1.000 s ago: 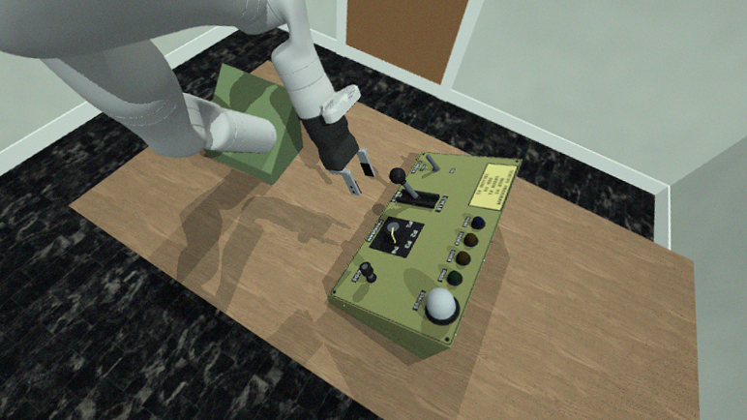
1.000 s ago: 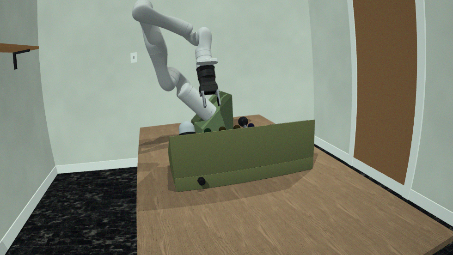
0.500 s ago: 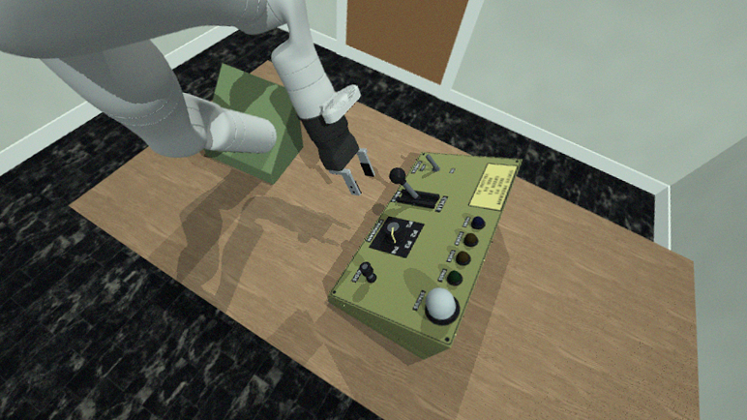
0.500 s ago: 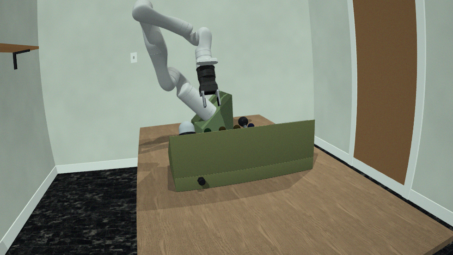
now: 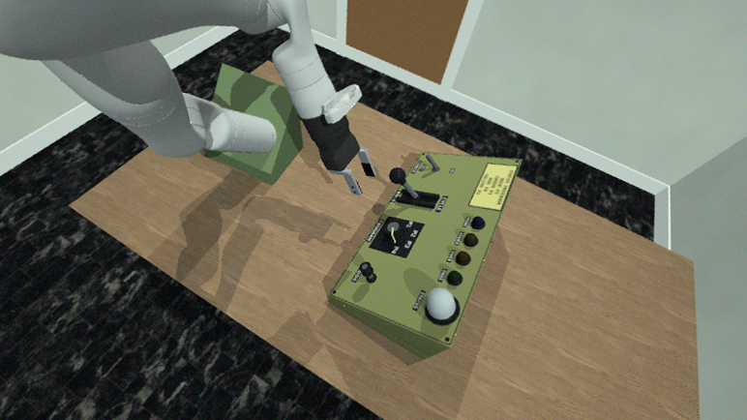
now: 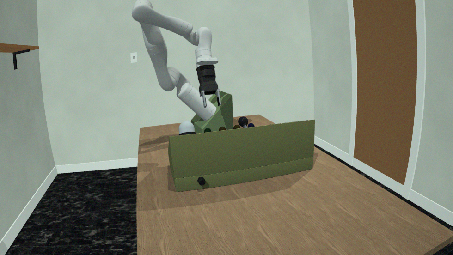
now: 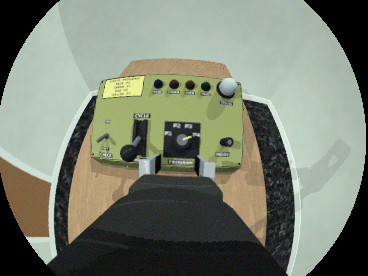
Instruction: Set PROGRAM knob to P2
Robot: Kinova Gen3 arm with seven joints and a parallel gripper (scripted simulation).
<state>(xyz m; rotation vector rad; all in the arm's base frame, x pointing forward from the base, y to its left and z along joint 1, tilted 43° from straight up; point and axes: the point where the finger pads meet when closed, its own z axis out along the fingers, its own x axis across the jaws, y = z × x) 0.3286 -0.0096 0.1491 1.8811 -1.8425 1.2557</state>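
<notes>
The program knob lies 100 mm ahead of my hand, 40 mm to the right of it and 110 mm below it. The rest, counted from my hand: black ball-topped lever (90 mm ahead, 100 mm to the left, 110 mm below); olive console (140 mm ahead, 30 mm to the left, 140 mm below); black toggle switch (80 mm ahead, 140 mm to the right, 110 mm below).
</notes>
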